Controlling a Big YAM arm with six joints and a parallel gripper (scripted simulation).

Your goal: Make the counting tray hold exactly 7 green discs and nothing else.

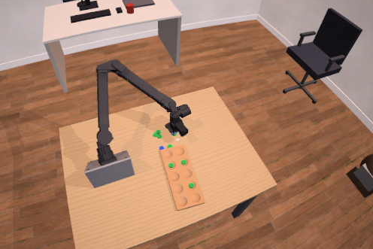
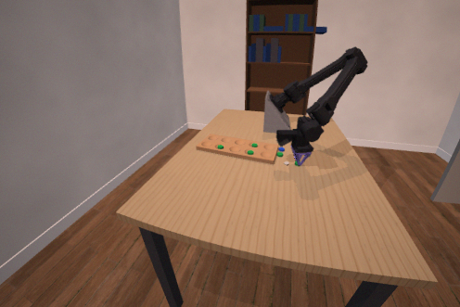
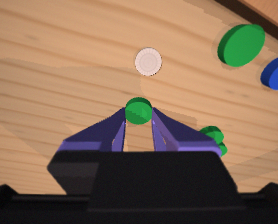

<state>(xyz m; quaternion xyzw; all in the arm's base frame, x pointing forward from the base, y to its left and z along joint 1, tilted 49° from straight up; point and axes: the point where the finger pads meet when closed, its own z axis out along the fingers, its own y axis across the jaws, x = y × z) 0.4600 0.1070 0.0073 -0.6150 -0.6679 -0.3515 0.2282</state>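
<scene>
Right now my hand is 50 mm to the left of the white piece and 10 mm above it. From my hand the other things lie so: wooden counting tray (280 mm to the right, 110 mm behind); then blue disc (120 mm behind, 60 mm to the right, 10 mm below).
</scene>
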